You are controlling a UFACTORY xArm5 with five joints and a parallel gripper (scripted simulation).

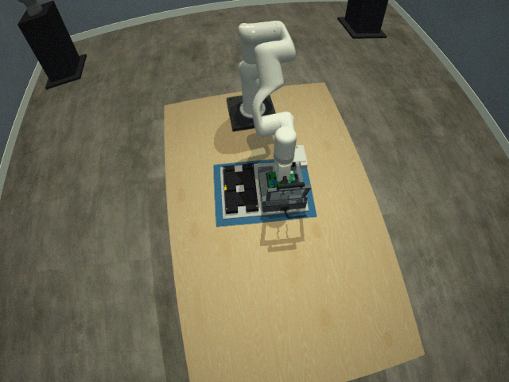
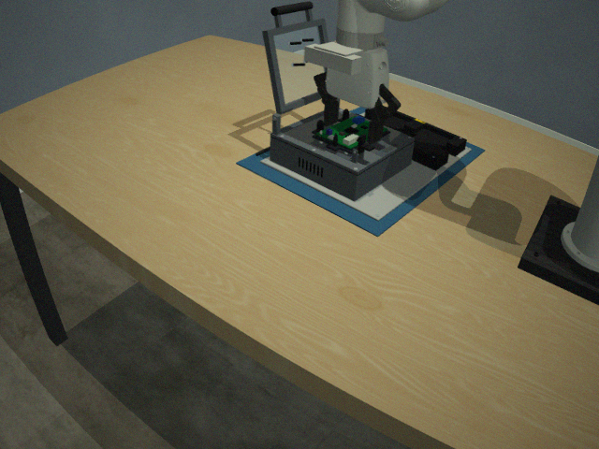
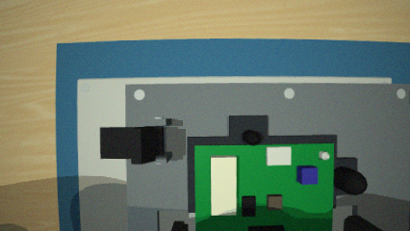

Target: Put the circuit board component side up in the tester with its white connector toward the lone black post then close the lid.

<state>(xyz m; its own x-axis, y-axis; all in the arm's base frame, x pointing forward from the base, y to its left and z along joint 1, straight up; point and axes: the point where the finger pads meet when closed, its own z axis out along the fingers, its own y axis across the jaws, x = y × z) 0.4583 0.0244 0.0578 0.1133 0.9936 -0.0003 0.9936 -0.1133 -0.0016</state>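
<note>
The green circuit board is right at my hand. From my hand the other things lie so: black nest: 1 cm to the left, 1 cm below; clear lid: 12 cm ahead, 10 cm above, 1 cm to the right.
</note>
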